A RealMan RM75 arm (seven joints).
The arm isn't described. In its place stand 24 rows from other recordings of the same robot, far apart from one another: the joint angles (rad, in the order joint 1, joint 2, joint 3, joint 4, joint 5, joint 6, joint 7), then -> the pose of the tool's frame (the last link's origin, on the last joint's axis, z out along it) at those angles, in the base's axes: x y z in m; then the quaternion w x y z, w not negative.
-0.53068, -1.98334, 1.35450, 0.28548, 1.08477, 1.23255, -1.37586 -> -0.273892 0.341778 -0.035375 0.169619 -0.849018 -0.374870 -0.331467
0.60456, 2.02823, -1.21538, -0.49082, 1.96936, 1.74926, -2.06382 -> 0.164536 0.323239 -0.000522 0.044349 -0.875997 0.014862 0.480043
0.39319, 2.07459, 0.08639, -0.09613, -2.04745, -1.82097, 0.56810 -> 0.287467 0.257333 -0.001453 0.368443 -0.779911 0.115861 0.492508
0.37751, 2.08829, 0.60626, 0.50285, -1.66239, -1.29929, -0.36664 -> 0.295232 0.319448 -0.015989 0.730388 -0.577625 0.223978 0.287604
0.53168, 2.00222, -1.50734, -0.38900, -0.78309, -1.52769, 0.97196 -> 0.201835 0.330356 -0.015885 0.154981 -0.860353 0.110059 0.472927
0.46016, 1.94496, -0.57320, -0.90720, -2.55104, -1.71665, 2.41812 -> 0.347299 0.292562 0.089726 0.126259 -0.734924 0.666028 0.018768
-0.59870, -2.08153, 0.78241, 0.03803, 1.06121, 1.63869, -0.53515 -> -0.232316 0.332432 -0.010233 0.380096 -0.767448 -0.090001 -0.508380
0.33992, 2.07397, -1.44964, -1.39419, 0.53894, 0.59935, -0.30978 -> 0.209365 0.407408 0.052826 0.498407 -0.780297 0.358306 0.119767
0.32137, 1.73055, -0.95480, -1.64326, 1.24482, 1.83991, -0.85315 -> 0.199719 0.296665 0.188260 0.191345 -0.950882 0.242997 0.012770
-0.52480, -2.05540, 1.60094, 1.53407, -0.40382, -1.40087, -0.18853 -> -0.163198 0.357496 0.001032 0.326890 -0.782691 -0.522380 0.087502
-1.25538, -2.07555, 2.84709, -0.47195, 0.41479, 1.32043, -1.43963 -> -0.192535 0.418502 -0.033176 0.073358 -0.981339 -0.144815 0.103058
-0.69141, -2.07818, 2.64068, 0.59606, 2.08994, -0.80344, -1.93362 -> -0.154070 0.364994 -0.122760 0.523445 -0.791186 0.310517 -0.060075
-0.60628, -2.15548, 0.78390, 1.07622, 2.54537, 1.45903, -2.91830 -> -0.250640 0.365700 0.019455 0.173828 -0.678046 -0.710724 -0.070064
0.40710, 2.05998, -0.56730, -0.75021, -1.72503, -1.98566, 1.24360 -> 0.248545 0.278727 0.065815 0.127943 -0.895632 0.078291 0.418741
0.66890, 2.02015, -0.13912, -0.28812, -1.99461, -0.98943, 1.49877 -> 0.322857 0.399817 0.020039 0.366254 -0.719671 0.492529 0.324572
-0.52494, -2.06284, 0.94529, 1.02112, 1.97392, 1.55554, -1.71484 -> -0.208501 0.352224 0.027951 0.113321 -0.962006 -0.183092 -0.167870
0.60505, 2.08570, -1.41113, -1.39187, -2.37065, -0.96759, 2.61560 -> 0.104634 0.414712 0.014270 0.323690 -0.898193 0.276439 0.109802
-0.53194, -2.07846, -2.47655, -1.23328, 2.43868, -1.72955, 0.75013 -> -0.258491 0.336833 0.083361 0.164405 -0.834916 -0.521682 -0.061101
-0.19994, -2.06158, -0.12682, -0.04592, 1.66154, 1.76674, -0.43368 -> -0.348188 0.215657 0.031644 0.596280 -0.629115 -0.194597 -0.459125
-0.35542, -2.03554, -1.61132, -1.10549, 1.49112, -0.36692, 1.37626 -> -0.216241 0.412505 0.023365 0.466152 -0.810128 -0.276047 -0.224039
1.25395, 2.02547, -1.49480, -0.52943, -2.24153, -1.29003, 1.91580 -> 0.072870 0.415012 -0.079275 0.017411 -0.984172 -0.009740 -0.176092
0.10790, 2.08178, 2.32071, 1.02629, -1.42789, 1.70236, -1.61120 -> 0.276073 0.254846 0.088659 0.232970 -0.853971 0.222169 0.408779
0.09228, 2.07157, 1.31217, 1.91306, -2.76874, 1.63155, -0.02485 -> 0.202224 0.232945 -0.007530 0.243302 -0.823695 0.468376 -0.207255
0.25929, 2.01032, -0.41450, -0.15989, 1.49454, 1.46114, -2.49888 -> 0.370141 0.243826 0.004835 0.418551 -0.820819 0.236981 0.308077
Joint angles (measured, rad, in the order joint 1, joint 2, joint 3, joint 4, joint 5, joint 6, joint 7), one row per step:
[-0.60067, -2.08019, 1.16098, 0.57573, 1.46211, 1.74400, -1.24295]
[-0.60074, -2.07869, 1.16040, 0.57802, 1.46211, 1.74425, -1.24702]
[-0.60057, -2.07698, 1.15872, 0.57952, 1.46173, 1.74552, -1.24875]
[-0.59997, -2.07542, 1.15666, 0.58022, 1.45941, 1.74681, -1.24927]
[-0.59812, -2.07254, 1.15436, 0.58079, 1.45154, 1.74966, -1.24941]
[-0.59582, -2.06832, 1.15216, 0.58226, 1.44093, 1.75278, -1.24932]
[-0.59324, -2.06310, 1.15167, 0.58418, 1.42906, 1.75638, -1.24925]
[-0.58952, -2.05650, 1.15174, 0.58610, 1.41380, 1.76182, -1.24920]
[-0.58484, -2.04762, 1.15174, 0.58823, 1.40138, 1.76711, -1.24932]
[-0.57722, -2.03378, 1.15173, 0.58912, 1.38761, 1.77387, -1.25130]
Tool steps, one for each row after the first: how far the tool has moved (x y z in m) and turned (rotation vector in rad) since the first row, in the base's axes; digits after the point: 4 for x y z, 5 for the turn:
[0.0000, 0.0004, 0.0008, -0.00049, 0.00113, 0.00101]
[-0.0002, 0.0008, 0.0018, 0.00069, 0.00098, 0.00125]
[-0.0004, 0.0012, 0.0030, 0.00323, -0.00131, 0.00231]
[-0.0007, 0.0018, 0.0051, 0.00821, -0.00826, 0.00472]
[-0.0012, 0.0026, 0.0080, 0.01556, -0.01651, 0.00696]
[-0.0017, 0.0034, 0.0112, 0.02273, -0.02437, 0.00816]
[-0.0025, 0.0040, 0.0152, 0.03058, -0.03457, 0.00958]
[-0.0042, 0.0047, 0.0196, 0.03872, -0.04024, 0.01126]
[-0.0079, 0.0052, 0.0257, 0.04731, -0.04359, 0.01712]

